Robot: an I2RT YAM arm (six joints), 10 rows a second.
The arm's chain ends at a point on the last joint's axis. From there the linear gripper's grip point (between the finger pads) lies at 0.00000 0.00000 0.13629 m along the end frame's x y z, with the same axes.
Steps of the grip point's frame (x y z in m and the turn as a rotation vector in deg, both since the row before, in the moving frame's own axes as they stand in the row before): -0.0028 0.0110 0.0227 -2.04 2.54 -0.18; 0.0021 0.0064 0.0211 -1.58 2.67 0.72; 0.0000 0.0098 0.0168 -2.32 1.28 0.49; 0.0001 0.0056 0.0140 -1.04 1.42 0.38; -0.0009 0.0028 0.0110 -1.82 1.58 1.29; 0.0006 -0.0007 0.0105 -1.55 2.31 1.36
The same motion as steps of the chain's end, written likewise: -0.0088 0.0062 0.0229 -2.04 2.54 -0.18; -0.0042 0.0026 0.0213 -1.58 2.67 0.72; -0.0030 0.0043 0.0169 -2.32 1.28 0.49; -0.0033 0.0031 0.0141 -1.04 1.42 0.38; -0.0046 -0.0016 0.0111 -1.82 1.58 1.29; -0.0048 -0.0045 0.0107 -1.55 2.31 1.36
